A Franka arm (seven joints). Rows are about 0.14 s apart.
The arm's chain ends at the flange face. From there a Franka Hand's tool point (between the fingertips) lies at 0.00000 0.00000 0.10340 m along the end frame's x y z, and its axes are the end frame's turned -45 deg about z.
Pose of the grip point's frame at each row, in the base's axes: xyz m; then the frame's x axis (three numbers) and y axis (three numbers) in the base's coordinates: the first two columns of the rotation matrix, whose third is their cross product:
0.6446 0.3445 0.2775 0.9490 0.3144 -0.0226 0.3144 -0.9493 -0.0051
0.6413 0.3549 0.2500 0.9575 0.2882 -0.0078 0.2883 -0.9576 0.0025
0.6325 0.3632 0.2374 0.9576 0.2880 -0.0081 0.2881 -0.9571 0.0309
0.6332 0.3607 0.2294 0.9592 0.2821 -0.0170 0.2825 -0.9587 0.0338
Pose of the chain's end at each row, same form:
0.6470 0.3447 0.3809 0.8934 -0.4489 -0.0196 -0.4487 -0.8936 0.0124
0.6420 0.3554 0.3534 0.8809 -0.4733 -0.0037 -0.4732 -0.8809 0.0073
0.6324 0.3665 0.3407 0.8808 -0.4731 0.0161 -0.4734 -0.8804 0.0276
0.6339 0.3645 0.3327 0.8780 -0.4784 0.0119 -0.4785 -0.8774 0.0359

